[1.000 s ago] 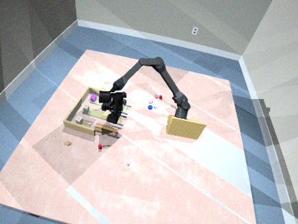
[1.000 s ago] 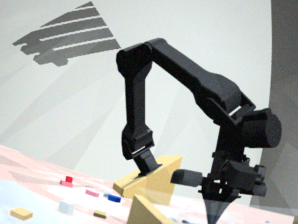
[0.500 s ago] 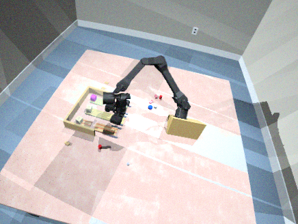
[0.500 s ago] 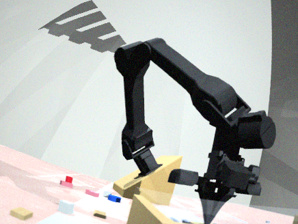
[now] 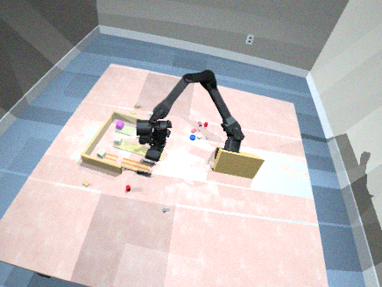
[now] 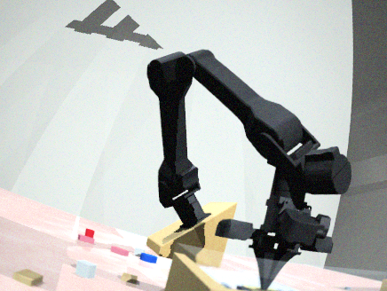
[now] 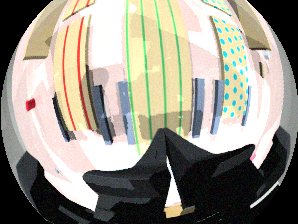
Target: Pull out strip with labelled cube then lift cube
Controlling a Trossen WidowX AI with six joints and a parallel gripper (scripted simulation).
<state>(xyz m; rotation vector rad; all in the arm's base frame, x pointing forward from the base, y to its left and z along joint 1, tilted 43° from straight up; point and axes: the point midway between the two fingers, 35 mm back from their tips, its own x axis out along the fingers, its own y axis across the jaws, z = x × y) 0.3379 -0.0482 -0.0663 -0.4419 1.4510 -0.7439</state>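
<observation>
The green-striped strip is 9 cm ahead of my gripper tip and 2 cm to the right of it. From my gripper tip the other things lie so: dotted strip: 5 cm ahead, 11 cm to the right; then orange-striped strip: 9 cm ahead, 8 cm to the left; then blue puck: 17 cm behind, 14 cm to the right.
</observation>
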